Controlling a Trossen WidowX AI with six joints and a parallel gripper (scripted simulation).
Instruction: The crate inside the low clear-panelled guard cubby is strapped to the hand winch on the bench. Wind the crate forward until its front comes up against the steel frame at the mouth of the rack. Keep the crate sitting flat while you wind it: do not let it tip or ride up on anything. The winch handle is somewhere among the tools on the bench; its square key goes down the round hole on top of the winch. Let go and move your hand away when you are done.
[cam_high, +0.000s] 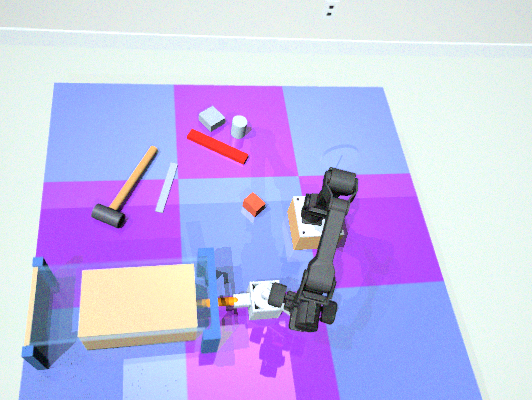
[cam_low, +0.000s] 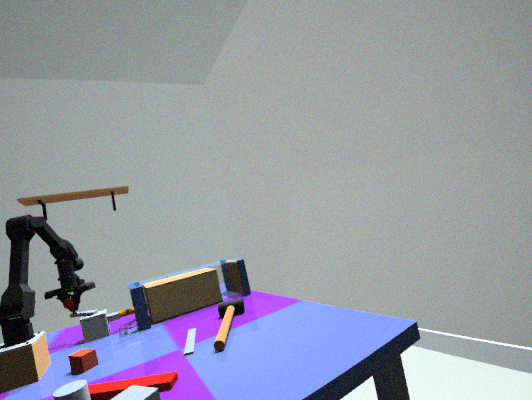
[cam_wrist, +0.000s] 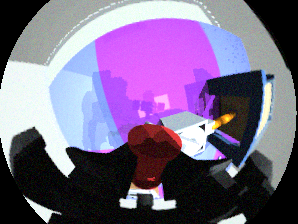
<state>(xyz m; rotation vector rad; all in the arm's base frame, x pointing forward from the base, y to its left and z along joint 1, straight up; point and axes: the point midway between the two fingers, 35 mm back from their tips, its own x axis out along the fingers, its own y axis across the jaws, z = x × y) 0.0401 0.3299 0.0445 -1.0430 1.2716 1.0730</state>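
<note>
The winch handle lies 30 mm ahead of my gripper tip, 20 mm to the right of it and 10 mm below it. Also, from my gripper tip: winch 80 mm below, 70 mm ahead, 60 mm to the right; then grey strip 450 mm ahead, 420 mm to the right, 110 mm below; then red knob 20 mm above.
</note>
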